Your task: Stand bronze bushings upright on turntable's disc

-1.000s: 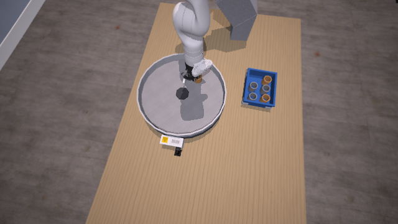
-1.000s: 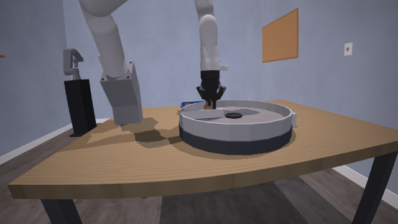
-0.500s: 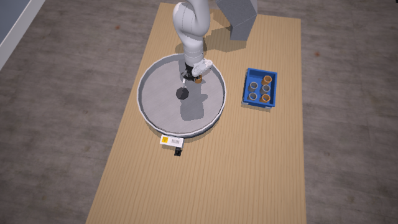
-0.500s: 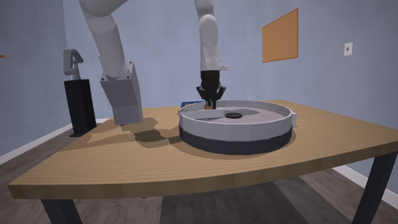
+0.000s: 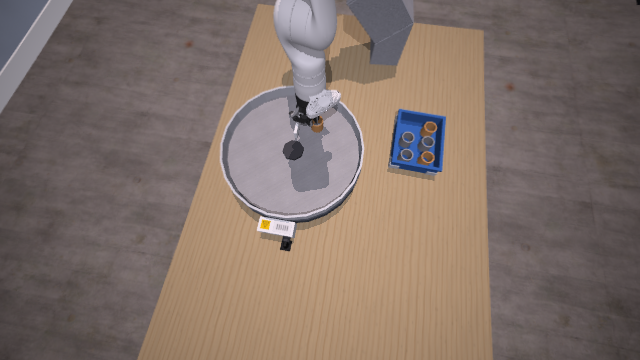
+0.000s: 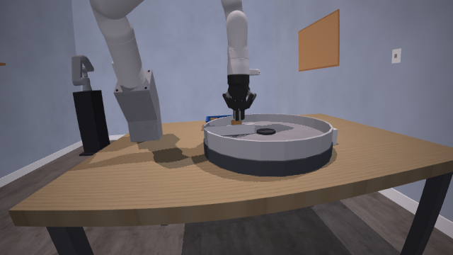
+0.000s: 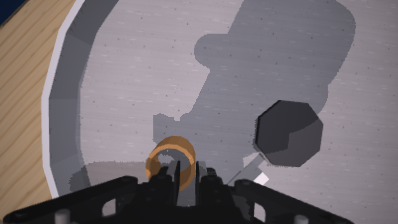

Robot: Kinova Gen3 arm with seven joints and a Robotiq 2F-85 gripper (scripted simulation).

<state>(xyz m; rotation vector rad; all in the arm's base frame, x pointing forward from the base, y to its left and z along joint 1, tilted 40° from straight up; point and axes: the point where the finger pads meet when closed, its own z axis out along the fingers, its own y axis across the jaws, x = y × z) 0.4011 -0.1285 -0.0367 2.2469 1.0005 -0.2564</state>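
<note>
Right now the blue crate is 30 mm behind my hand, 330 mm to the left of it and 90 mm below it. The rest, counted from my hand: turntable disc: 90 mm ahead, 40 mm to the right, 60 mm below.
</note>
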